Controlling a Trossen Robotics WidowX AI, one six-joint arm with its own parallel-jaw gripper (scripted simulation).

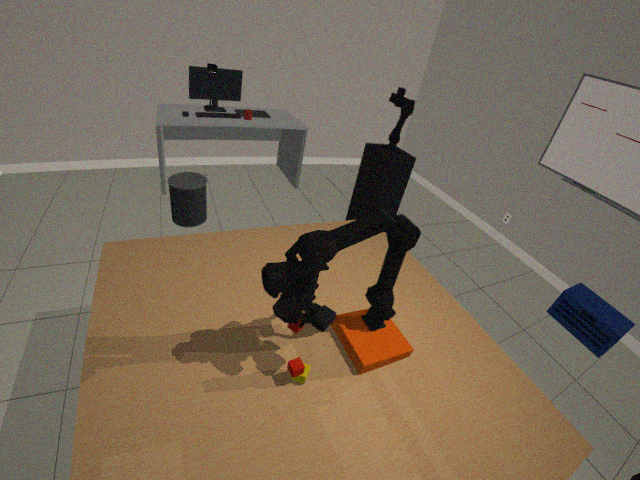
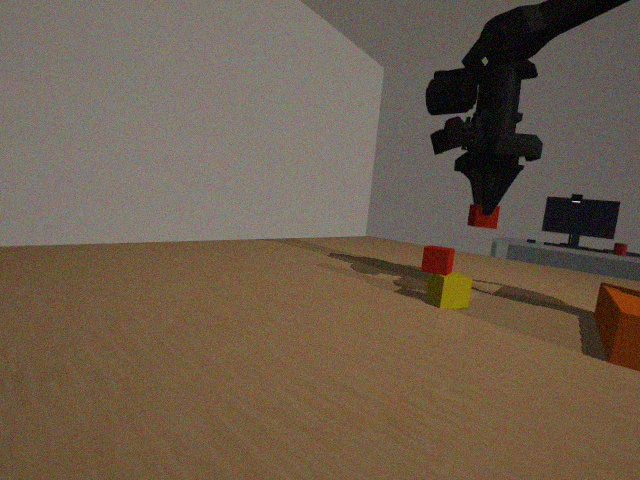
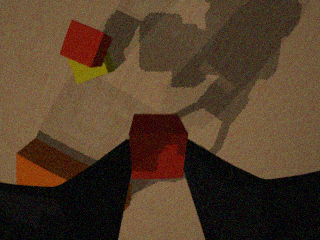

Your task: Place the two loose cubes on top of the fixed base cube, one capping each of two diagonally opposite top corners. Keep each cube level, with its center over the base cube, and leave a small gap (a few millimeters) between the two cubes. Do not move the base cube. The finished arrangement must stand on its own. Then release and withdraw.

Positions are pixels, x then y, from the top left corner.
Labels:
My gripper (image 2: pixel 482 214) carries a red cube (image 3: pixel 157 142).

